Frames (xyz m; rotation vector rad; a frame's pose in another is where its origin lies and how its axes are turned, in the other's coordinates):
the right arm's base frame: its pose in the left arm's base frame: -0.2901 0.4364 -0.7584 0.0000 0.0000 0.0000
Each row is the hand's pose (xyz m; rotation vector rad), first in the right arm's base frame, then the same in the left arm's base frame.
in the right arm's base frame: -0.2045 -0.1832 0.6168 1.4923 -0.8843 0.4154
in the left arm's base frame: -0.4946 0.2532 -0.1416 1.4923 -0.8843 0.4154
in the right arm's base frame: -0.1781 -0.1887 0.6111 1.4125 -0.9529 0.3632
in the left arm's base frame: -0.4682 0.2477 -0.1473 1.4125 -0.9529 0.3632
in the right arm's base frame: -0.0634 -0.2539 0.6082 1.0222 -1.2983 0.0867
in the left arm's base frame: -0.3535 0.1825 -0.1502 1.0222 -1.2983 0.0867
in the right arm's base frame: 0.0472 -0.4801 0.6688 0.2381 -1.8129 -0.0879
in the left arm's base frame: -0.2429 -0.0437 -0.0896 0.2381 -1.8129 -0.0879
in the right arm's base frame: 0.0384 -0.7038 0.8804 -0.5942 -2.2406 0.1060
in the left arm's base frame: -0.2517 -0.2674 0.1220 -0.5942 -2.2406 0.1060
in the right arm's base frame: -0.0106 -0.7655 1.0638 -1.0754 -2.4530 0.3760
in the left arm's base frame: -0.3007 -0.3291 0.3054 -1.0754 -2.4530 0.3760
